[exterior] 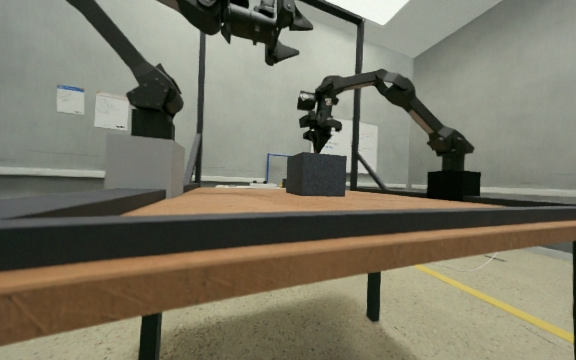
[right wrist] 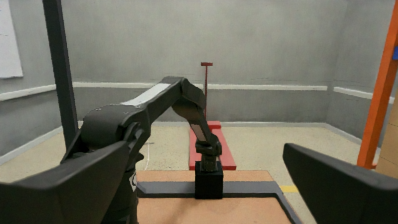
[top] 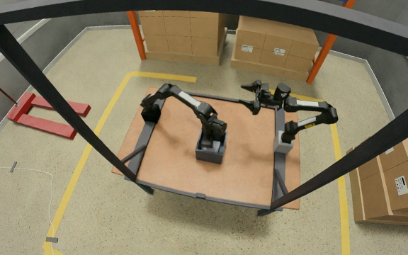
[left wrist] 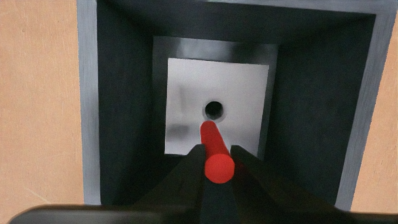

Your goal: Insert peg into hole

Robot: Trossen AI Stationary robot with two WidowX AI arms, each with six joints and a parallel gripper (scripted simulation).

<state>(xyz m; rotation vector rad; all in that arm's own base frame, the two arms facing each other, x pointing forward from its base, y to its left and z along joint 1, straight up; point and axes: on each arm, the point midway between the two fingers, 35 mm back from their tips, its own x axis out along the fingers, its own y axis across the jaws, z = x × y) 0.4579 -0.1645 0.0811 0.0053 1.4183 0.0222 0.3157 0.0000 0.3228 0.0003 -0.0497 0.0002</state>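
The red peg lies 6 cm below my left hand. From my left hand the other things lie so: dark frame rail: 43 cm ahead, 17 cm below, 2 cm to the left; light plate: 14 cm below, 1 cm to the right.
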